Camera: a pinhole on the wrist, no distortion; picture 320 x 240 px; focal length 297.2 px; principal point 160.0 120.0 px. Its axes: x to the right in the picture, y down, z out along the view. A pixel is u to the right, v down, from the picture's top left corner.
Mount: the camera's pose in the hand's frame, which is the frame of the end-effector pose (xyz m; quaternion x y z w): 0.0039 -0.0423 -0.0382 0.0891 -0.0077 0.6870 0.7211
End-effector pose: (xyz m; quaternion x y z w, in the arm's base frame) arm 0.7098 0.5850 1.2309 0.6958 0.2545 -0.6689 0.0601
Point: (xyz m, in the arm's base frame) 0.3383 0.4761 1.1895
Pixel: 190.4 144.2
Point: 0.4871 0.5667 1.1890
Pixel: 169.2 110.5
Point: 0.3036 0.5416 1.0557
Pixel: 170.7 47.5
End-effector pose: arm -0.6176 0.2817 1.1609 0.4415 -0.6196 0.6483 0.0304
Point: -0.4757 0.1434 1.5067
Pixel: outside the picture
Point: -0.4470 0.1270 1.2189
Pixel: 121.6 143.8
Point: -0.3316 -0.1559 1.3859
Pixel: 97.3 52.5
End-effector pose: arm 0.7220 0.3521 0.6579 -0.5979 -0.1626 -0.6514 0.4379
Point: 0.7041 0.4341 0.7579
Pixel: 85.6 12.0
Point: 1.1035 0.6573 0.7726
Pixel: 275.3 145.4
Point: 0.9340 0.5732 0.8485
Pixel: 219.8 71.2
